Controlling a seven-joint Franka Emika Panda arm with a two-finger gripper.
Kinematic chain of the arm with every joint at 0, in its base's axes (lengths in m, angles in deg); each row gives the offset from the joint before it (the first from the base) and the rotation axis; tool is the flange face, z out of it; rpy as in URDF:
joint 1: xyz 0 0 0.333 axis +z
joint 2: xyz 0 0 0 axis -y
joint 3: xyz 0 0 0.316 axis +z
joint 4: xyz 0.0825 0 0 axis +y
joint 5: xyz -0.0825 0 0.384 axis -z
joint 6: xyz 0 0 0 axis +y
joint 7: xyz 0.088 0 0 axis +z
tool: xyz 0 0 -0.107 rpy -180 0 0
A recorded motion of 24 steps. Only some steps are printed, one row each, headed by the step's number.
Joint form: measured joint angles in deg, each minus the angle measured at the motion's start. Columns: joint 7, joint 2, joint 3, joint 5, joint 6, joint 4, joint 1.
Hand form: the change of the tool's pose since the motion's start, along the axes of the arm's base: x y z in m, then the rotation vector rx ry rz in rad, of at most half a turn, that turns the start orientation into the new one. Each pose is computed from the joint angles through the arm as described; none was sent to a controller.
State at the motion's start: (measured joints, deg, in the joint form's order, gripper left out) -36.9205 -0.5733 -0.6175 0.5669 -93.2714 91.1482 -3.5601
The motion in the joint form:
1: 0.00 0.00 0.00 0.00 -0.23 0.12 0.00
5: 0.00 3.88 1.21 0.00 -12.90 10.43 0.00
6: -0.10 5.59 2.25 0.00 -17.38 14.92 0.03
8: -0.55 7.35 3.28 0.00 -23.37 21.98 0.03
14: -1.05 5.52 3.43 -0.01 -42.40 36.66 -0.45
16: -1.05 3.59 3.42 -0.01 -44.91 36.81 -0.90
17: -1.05 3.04 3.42 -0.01 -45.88 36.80 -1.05
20: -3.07 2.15 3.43 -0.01 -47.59 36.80 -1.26
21: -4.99 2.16 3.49 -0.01 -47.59 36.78 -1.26
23: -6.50 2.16 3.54 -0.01 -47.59 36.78 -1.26
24: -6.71 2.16 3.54 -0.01 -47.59 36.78 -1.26
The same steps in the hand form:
1: 0.0003 0.0000 -0.0006 -0.0001 -0.0019 0.0000
5: -0.0042 0.0125 -0.0288 -0.0072 -0.1106 0.0233
6: -0.0097 0.0236 -0.0430 -0.0093 -0.1402 0.0410
8: -0.0193 0.0342 -0.0766 -0.0105 -0.1522 0.0522
14: -0.0296 0.0311 -0.1835 -0.0088 -0.1964 0.0406
16: -0.0235 0.0265 -0.1979 -0.0080 -0.2040 0.0329
17: -0.0213 0.0250 -0.2012 -0.0080 -0.2115 0.0304
20: -0.0177 0.0230 -0.2062 -0.0032 -0.2263 -0.0079
21: -0.0176 0.0236 -0.2060 0.0015 -0.2273 -0.0401
23: -0.0176 0.0241 -0.2060 0.0053 -0.2276 -0.0654
24: -0.0176 0.0241 -0.2060 0.0058 -0.2276 -0.0690

